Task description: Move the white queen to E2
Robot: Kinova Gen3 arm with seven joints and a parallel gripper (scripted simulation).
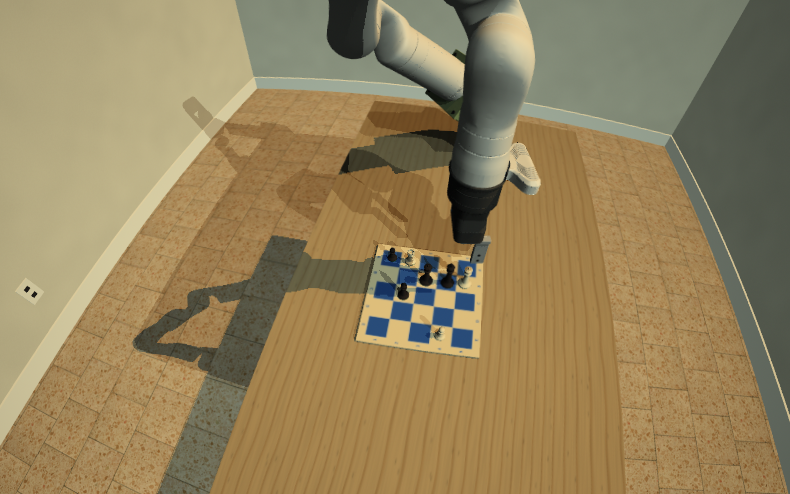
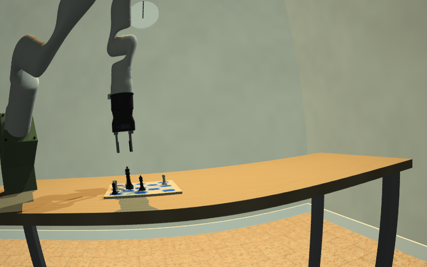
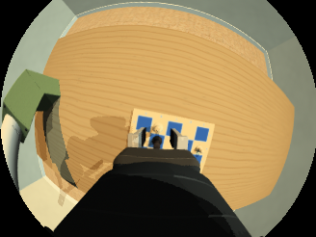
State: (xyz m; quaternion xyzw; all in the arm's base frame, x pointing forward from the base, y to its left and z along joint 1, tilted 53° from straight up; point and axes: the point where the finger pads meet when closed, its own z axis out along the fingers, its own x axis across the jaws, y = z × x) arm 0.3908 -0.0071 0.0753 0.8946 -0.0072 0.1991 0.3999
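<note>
Right now my hand is 10 cm above the white queen. From my hand the other things lie so: small white piece (10 cm ahead, 7 cm to the right, 11 cm below); blue-and-cream chessboard (1 cm ahead, 8 cm to the right, 13 cm below).
</note>
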